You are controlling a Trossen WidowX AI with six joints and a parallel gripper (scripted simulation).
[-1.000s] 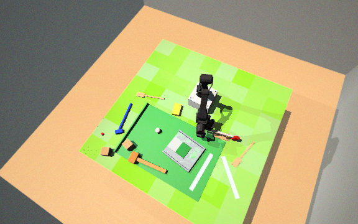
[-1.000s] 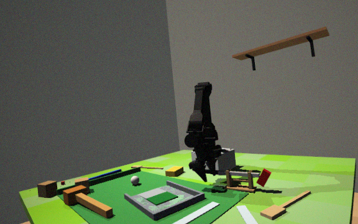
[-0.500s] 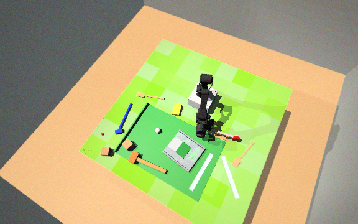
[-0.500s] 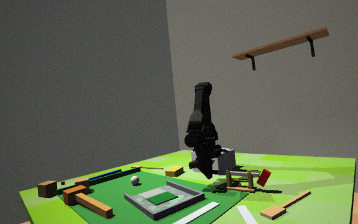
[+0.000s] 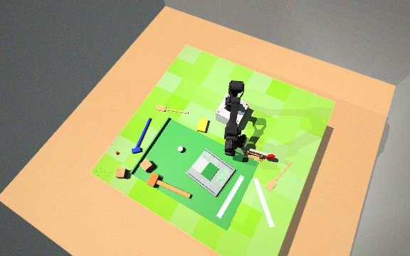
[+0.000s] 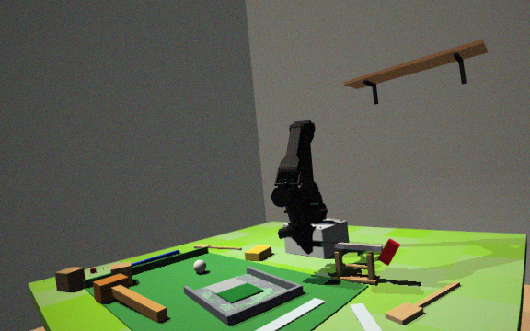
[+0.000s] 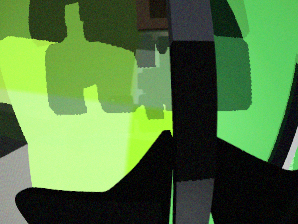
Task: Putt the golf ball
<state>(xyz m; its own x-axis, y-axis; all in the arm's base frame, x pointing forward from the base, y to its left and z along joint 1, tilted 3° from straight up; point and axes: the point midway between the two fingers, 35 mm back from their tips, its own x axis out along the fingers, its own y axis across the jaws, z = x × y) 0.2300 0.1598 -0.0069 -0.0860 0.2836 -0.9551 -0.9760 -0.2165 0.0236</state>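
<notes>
The yellow block is 4 cm behind my gripper tip, 29 cm to the right of it and 5 cm below it. From my gripper tip the other things lie so: red putter 3 cm behind, 11 cm to the left, 2 cm above; then white golf ball 19 cm ahead, 33 cm to the right, 4 cm below; then wooden gate 3 cm behind, 13 cm to the left, 3 cm below.
</notes>
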